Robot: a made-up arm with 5 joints.
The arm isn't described. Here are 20 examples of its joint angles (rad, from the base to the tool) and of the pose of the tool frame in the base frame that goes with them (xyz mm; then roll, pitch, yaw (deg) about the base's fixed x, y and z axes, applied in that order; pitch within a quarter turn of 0, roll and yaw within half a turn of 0).
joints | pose
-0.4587 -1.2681 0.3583 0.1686 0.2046 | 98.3 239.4 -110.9 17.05 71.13 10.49
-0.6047 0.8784 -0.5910 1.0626 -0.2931 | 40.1 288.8 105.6 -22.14 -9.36 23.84
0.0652 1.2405 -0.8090 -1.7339 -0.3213 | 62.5 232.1 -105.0 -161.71 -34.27 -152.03
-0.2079 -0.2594 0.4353 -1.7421 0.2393 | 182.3 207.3 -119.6 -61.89 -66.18 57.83
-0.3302 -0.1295 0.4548 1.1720 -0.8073 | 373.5 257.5 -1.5 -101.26 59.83 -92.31
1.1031 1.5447 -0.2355 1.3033 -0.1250 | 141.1 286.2 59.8 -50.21 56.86 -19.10
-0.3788 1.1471 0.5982 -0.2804 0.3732 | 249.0 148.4 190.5 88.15 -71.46 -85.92
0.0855 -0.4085 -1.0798 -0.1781 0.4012 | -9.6 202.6 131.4 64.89 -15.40 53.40
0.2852 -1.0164 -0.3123 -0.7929 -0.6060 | 38.6 289.2 118.8 -26.18 45.00 -19.98
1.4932 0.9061 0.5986 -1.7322 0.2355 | 103.5 51.9 -82.9 -67.19 -15.89 64.45
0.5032 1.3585 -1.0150 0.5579 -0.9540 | -150.4 242.9 44.1 -66.43 -4.69 27.98
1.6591 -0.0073 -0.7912 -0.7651 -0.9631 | 76.1 341.7 237.8 -70.12 50.96 -43.72
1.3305 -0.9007 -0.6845 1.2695 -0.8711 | 81.5 318.1 -33.0 144.48 -20.66 -174.74
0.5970 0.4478 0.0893 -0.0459 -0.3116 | 130.1 250.3 8.5 -31.48 16.66 -15.92
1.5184 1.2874 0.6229 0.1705 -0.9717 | 246.9 242.0 -60.2 -90.98 -14.93 -52.43
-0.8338 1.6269 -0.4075 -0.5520 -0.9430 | 113.9 348.8 1.1 133.47 -23.89 -143.72
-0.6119 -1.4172 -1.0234 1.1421 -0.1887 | 106.6 234.9 182.1 88.71 23.15 138.55
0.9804 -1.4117 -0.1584 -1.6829 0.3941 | -48.9 232.5 85.7 8.48 40.44 2.37
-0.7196 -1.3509 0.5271 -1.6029 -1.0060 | 6.3 353.3 -126.1 -34.50 -34.48 -30.03
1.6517 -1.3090 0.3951 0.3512 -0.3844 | -138.6 165.6 101.4 -174.09 -41.39 -141.04
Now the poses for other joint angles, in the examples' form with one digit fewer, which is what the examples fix.
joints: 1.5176 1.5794 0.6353 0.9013 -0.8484
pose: 341 243 11 -90.2 8.7 -73.1
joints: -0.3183 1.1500 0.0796 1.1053 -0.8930
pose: 152 302 263 -25.5 4.9 -28.5
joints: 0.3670 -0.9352 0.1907 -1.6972 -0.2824
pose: -79 238 -36 -28.5 -6.6 -0.6
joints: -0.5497 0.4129 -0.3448 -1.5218 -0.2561
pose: 108 297 -25 158.7 -51.1 -142.6
